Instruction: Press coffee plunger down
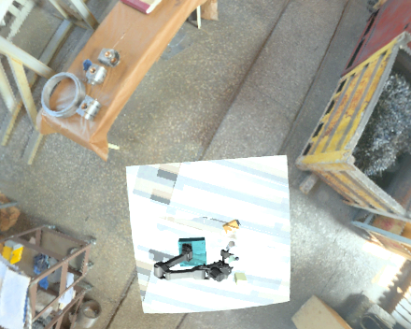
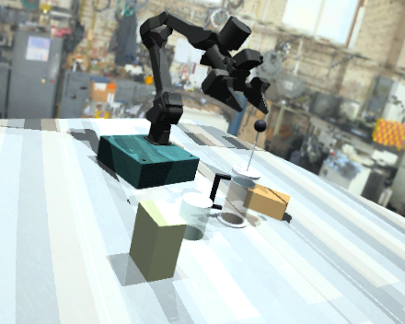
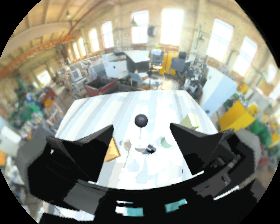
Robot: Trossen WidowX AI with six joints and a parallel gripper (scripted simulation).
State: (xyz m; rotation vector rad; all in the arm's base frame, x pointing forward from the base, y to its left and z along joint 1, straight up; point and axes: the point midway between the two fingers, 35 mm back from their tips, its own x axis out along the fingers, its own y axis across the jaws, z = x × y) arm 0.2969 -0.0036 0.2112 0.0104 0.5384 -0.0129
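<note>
My gripper tip is 15 cm above the coffee press, 2 cm short of it and 1 cm to the left of it. The rest, counted from my gripper tip: orange block: 24 cm below, 15 cm to the left, 1 cm ahead.
</note>
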